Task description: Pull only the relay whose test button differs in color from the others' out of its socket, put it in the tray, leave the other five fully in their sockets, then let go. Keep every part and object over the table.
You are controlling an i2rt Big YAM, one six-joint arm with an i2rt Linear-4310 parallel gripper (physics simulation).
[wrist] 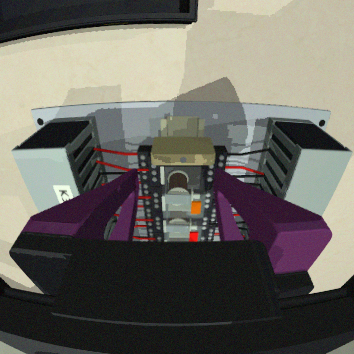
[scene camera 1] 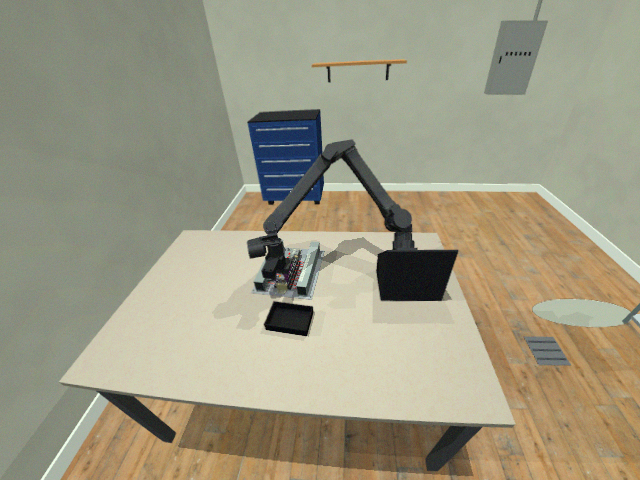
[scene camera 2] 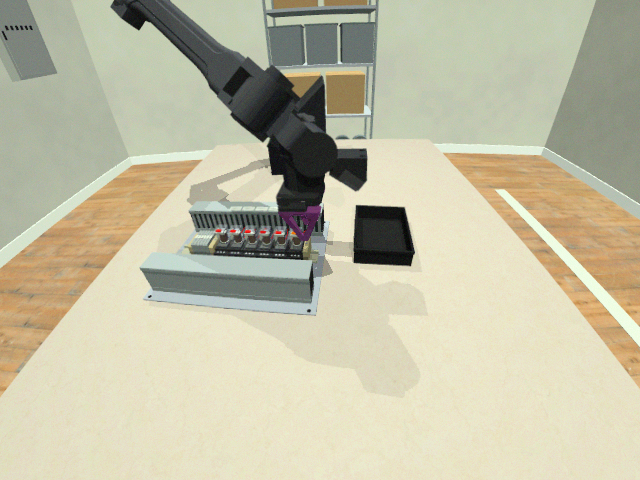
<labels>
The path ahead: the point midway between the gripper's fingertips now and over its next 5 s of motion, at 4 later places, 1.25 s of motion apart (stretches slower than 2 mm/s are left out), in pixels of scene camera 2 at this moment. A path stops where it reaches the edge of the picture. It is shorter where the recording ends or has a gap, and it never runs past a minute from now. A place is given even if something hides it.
My gripper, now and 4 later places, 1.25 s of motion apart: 306, 232; 306, 235; 307, 242; 301, 234; 299, 180
</labels>
